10 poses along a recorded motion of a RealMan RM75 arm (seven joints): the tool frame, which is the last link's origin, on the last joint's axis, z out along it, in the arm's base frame.
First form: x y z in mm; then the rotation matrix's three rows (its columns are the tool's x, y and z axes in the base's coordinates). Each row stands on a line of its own.
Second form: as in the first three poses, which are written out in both.
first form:
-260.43, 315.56, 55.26
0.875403, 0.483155, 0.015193
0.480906, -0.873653, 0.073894
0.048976, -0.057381, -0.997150
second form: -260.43, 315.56, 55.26, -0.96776, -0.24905, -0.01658, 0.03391
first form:
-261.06, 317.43, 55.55
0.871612, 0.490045, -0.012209
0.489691, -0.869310, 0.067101
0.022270, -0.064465, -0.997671
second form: -261.06, 317.43, 55.55, -0.96677, -0.25335, -0.00260, 0.03402
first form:
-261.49, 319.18, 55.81
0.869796, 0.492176, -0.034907
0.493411, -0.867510, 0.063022
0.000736, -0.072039, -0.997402
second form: -261.49, 319.18, 55.81, -0.96627, -0.25500, 0.00884, 0.03494
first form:
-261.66, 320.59, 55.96
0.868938, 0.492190, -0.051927
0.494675, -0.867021, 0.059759
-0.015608, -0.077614, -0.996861
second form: -261.66, 320.59, 55.96, -0.96603, -0.25539, 0.01748, 0.03555
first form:
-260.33, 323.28, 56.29
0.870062, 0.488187, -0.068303
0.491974, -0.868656, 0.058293
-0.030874, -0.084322, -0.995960
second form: -260.33, 323.28, 56.29, -0.96627, -0.25360, 0.02566, 0.03690
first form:
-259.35, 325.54, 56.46
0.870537, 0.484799, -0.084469
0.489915, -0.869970, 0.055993
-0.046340, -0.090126, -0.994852
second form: -259.35, 325.54, 56.46, -0.96635, -0.25216, 0.03384, 0.03780
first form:
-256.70, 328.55, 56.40
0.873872, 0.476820, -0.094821
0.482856, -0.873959, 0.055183
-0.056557, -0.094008, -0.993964
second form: -256.70, 328.55, 56.40, -0.96719, -0.24806, 0.03913, 0.03856
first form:
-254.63, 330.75, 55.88
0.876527, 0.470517, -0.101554
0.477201, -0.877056, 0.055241
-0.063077, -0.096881, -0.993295
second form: -254.63, 330.75, 55.88, -0.96784, -0.24480, 0.04253, 0.03929
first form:
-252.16, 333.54, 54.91
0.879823, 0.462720, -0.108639
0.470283, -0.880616, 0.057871
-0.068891, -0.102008, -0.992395
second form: -252.16, 333.54, 54.91, -0.96861, -0.24081, 0.04582, 0.04126
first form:
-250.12, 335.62, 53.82
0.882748, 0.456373, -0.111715
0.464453, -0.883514, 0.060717
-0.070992, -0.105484, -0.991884
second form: -250.12, 335.62, 53.82, -0.96930, -0.23750, 0.04712, 0.04287
